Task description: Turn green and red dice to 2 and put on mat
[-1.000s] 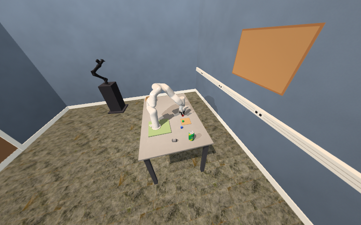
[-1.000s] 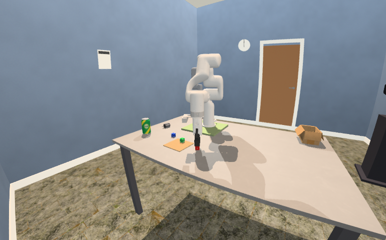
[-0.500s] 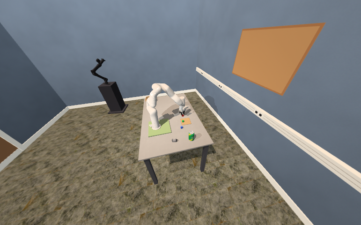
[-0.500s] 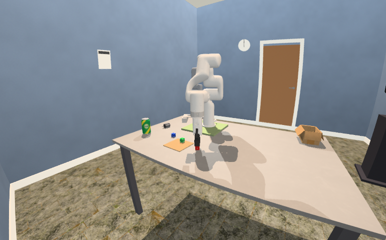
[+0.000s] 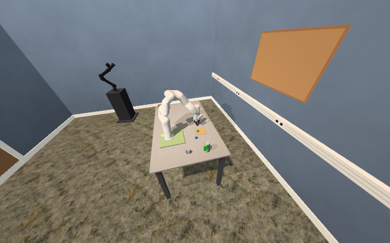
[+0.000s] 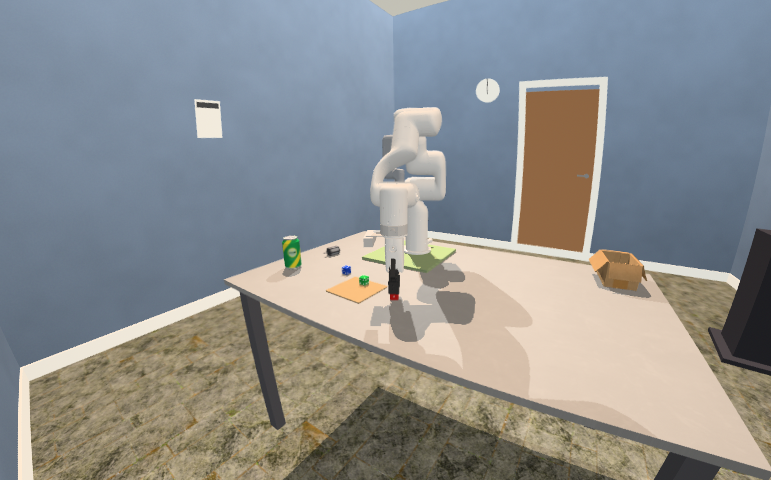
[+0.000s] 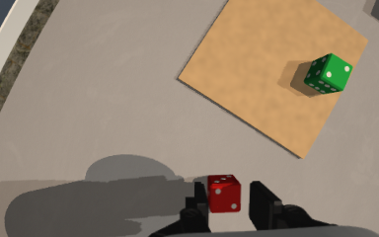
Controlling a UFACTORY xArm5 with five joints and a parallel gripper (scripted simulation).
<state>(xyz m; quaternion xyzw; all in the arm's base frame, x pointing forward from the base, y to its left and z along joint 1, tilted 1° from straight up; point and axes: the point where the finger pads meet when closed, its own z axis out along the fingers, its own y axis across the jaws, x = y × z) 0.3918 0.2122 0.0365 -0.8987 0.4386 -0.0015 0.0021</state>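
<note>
Now: hand 30 mm above the red die. The rest, counted from my hand: blue die (260 mm to the right, 40 mm behind, 30 mm below); green die (140 mm to the right, 30 mm below, 10 mm behind); mat (130 mm to the right, 40 mm below, 30 mm ahead).
</note>
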